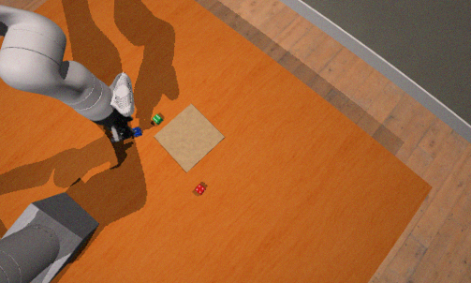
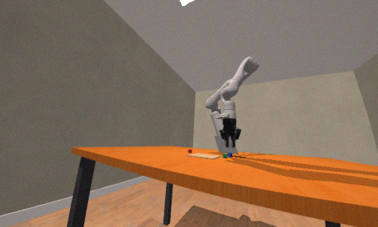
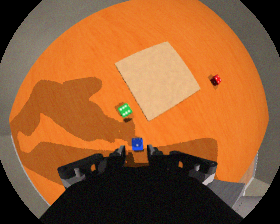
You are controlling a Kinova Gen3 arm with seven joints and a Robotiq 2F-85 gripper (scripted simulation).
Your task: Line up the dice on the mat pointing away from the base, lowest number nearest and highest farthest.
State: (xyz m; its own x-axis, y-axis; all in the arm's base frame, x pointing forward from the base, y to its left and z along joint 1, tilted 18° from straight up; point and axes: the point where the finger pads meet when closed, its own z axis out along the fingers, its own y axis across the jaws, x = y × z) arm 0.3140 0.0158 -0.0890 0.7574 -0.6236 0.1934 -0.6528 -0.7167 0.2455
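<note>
My hand is 60 mm above the blue die. The rest, counted from my hand: green die: 60 mm below, 60 mm ahead, 30 mm to the right; tan mat: 130 mm to the right, 70 mm below, 70 mm ahead; red die: 240 mm to the right, 60 mm below, 30 mm behind.
</note>
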